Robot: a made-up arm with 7 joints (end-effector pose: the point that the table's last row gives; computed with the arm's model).
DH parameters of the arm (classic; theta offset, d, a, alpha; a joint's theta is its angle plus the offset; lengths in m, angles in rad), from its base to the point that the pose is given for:
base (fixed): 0 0 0 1.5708
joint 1: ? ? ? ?
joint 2: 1.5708 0 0 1.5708
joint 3: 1.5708 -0.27 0 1.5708
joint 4: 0 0 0 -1.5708
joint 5: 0 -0.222 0 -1.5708
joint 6: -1.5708 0 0 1.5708
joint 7: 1.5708 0 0 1.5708
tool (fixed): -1.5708 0 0 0
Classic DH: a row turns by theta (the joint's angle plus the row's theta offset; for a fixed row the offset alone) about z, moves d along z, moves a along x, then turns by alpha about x.
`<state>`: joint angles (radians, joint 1 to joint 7).
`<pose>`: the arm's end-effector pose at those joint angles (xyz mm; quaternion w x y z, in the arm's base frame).
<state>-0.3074 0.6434 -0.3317 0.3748 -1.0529 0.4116 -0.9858</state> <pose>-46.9 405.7 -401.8 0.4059 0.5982 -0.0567 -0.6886</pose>
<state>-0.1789 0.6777 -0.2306 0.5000 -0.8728 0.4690 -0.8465</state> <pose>34.8 413.5 -389.8 0.4910 0.6871 -0.0328 -0.5345</pose>
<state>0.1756 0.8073 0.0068 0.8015 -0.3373 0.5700 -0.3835</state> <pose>208.2 448.4 -260.3 0.7410 0.6482 -0.1499 -0.0911</pose>
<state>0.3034 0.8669 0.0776 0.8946 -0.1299 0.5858 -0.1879</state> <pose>240.8 461.4 -191.2 0.7974 0.5426 -0.2633 0.0227</pose>
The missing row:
joint 1: 1.5708 -0.141 0 1.5708
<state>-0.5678 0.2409 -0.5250 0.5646 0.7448 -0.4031 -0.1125</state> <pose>-159.9 192.3 -441.9 0.9825 0.0479 -0.1495 0.1002</pose>
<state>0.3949 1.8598 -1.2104 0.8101 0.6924 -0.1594 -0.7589</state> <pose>61.4 589.4 0.0 0.5121 0.8014 -0.2506 -0.1808</pose>
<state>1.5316 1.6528 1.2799 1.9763 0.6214 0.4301 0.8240</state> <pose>-207.3 306.8 66.7 0.2150 -0.5997 0.7611 0.1221</pose>
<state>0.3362 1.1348 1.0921 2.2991 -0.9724 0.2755 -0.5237</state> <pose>45.1 313.9 102.3 0.3214 -0.8546 0.3799 -0.1482</pose>
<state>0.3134 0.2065 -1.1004 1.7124 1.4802 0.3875 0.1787</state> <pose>179.2 -1.8 -229.7 0.6617 -0.7125 -0.1818 -0.1466</pose>
